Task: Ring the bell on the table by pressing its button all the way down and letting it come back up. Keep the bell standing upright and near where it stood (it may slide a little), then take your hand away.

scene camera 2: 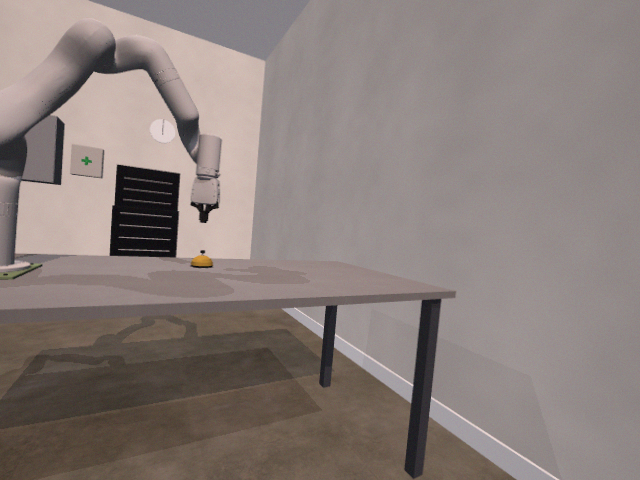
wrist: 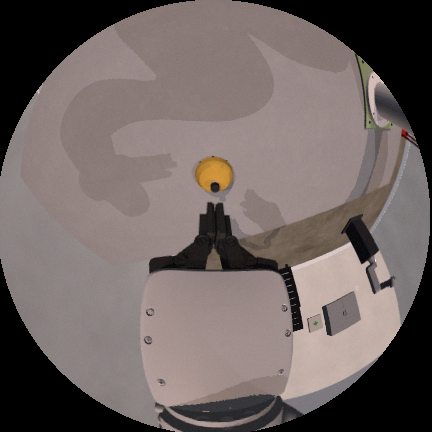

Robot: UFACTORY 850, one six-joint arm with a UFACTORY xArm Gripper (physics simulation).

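Observation:
A yellow domed bell [scene camera 2: 201, 261] [wrist: 214, 172] stands upright on the grey table [scene camera 2: 361, 284] [wrist: 300, 150]. Its black button [scene camera 2: 202, 252] [wrist: 215, 187] stands up clear above the dome. My gripper [scene camera 2: 203, 221] [wrist: 213, 211] is shut with nothing between its fingers. It points down and hangs well above the bell, with a wide gap between the fingertips and the button in the scene view. In the wrist view the fingertips show just below the button and do not cover it.
The arm's base stands on a green plate [scene camera 2: 20, 272] [wrist: 369, 122] at one side of the table. A grey wall [scene camera 2: 439, 155] rises beyond the table's right side. A black slatted cabinet [scene camera 2: 144, 217] stands behind the table.

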